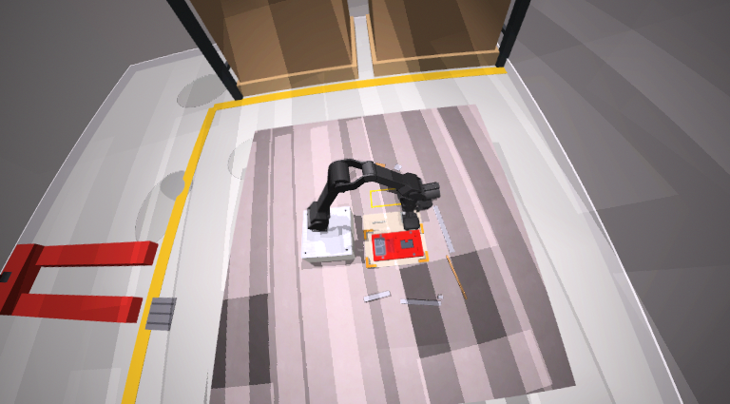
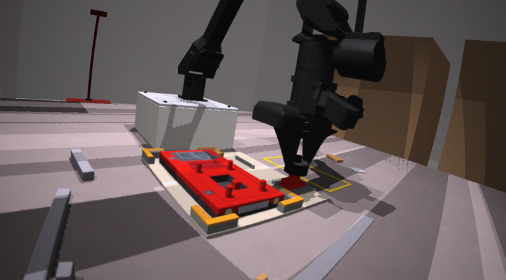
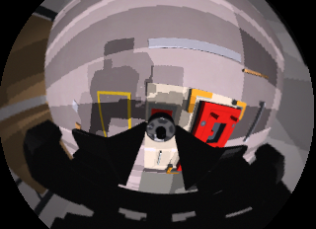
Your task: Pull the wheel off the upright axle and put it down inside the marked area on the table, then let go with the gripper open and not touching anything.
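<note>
The dark upright axle lies 10 mm below my gripper tip. Also, from my gripper tip: dark wheel right at my gripper tip.
</note>
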